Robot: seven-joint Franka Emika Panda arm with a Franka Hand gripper.
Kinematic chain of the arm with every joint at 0, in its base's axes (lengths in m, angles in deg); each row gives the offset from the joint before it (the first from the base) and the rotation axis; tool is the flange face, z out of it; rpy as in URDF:
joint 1: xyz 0 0 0.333 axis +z
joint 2: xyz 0 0 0 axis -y
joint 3: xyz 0 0 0.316 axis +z
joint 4: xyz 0.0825 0 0 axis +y
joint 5: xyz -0.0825 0 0.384 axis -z
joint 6: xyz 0 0 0 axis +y
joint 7: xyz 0.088 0 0 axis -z
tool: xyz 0 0 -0.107 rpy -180 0 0
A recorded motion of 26 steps. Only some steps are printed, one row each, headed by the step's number.
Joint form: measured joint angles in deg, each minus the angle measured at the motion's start. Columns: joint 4, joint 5, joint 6, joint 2, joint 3, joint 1, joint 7.
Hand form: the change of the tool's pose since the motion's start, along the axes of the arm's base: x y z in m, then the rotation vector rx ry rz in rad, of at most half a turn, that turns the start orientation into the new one. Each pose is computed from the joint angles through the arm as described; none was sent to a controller.
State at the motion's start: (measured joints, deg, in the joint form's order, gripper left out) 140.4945 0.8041 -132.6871 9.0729 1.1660 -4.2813 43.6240
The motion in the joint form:
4: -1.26 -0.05 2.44 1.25 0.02 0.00 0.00
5: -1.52 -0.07 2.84 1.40 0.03 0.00 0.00
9: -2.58 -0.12 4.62 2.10 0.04 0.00 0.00
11: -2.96 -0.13 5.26 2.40 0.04 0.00 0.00
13: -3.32 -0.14 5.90 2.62 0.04 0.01 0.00
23: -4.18 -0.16 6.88 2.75 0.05 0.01 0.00
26: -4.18 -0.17 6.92 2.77 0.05 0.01 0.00
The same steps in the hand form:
4: 0.0011 0.0001 0.0159 -0.0003 -0.0012 -0.0007
5: 0.0016 0.0001 0.0185 -0.0002 -0.0014 -0.0009
9: 0.0027 0.0002 0.0296 0.0000 -0.0011 -0.0016
11: 0.0030 0.0002 0.0340 0.0000 -0.0018 -0.0018
13: 0.0033 0.0002 0.0376 0.0000 -0.0007 -0.0019
23: 0.0052 0.0002 0.0439 0.0001 -0.0009 -0.0021
26: 0.0051 0.0002 0.0441 0.0002 -0.0005 -0.0022

